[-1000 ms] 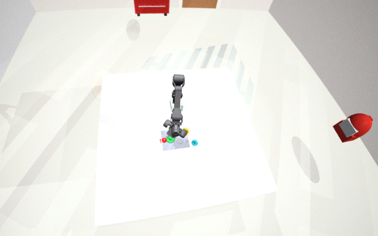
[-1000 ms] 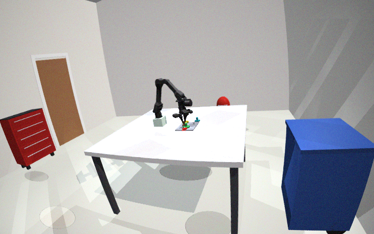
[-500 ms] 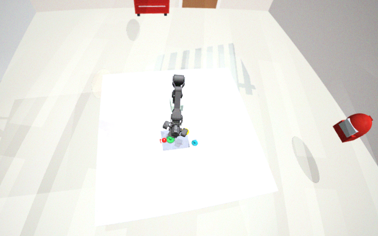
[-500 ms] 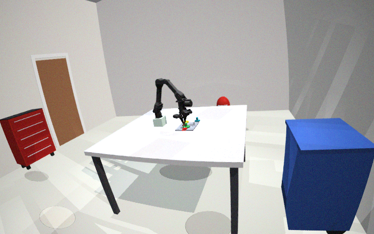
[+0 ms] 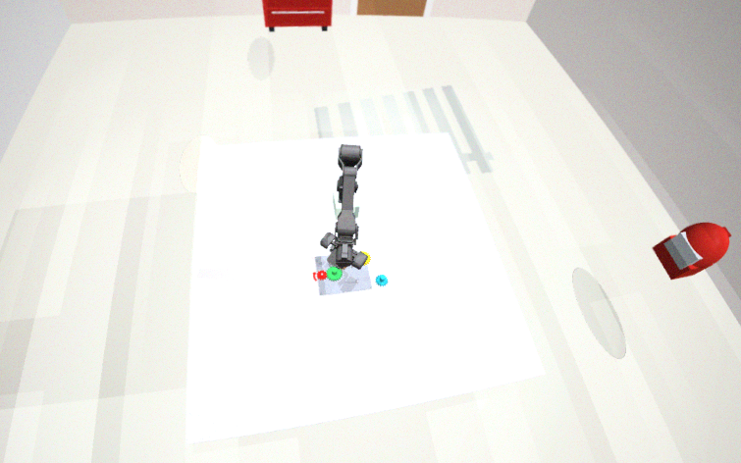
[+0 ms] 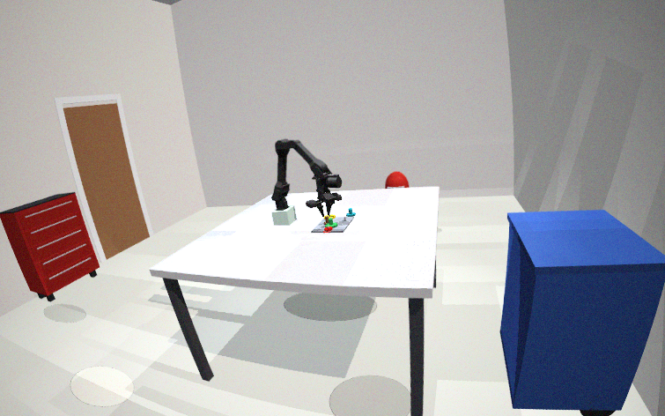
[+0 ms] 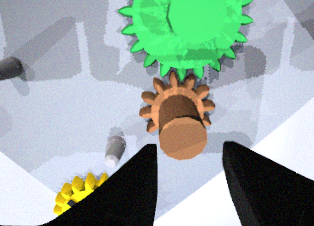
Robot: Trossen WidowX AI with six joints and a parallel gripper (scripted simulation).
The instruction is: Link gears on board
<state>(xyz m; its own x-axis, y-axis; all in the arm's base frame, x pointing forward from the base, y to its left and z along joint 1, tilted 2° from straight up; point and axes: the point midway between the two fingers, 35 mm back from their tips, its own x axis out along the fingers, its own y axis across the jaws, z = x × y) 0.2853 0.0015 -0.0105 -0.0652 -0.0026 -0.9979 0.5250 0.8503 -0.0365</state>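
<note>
Right now my gripper tip is 10 mm short of the brown gear and 30 mm above it. From my gripper tip the other things lie so: red gear (50 mm ahead, 80 mm to the right, 30 mm below); then yellow gear (30 mm behind, 80 mm to the left, 30 mm below); then green gear (40 mm ahead, 30 mm to the right, 30 mm below).
</note>
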